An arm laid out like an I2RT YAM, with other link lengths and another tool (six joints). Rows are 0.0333 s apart.
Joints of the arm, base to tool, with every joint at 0 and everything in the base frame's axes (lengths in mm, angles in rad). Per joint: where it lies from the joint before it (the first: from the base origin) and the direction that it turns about. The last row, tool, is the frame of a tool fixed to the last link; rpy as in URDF.
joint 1: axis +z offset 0 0 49
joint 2: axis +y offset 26.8 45.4 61
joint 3: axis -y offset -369.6 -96.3 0
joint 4: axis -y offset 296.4 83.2 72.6
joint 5: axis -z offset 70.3 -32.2 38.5
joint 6: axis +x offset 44.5 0 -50.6
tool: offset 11 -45 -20 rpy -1.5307 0.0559 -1.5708
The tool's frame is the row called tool.
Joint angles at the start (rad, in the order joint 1, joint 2, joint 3, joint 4, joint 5, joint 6): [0.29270 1.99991 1.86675 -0.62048 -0.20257 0.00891]
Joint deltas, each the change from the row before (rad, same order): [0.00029 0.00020 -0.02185 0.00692 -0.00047 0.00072]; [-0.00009 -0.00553 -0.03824 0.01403 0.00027 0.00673]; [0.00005 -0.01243 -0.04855 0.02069 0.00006 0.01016]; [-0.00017 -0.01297 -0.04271 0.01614 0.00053 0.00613]
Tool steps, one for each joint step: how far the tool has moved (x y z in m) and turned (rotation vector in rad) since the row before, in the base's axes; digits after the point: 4 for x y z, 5 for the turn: [-0.0011 -0.0001 -0.0079 -0.00361 0.01487 0.00014]; [-0.0035 -0.0010 -0.0107 -0.00147 0.02048 -0.00491]; [-0.0058 -0.0015 -0.0105 0.00158 0.01873 -0.00710]; [-0.0060 -0.0018 -0.0083 -0.00068 0.01529 -0.00488]
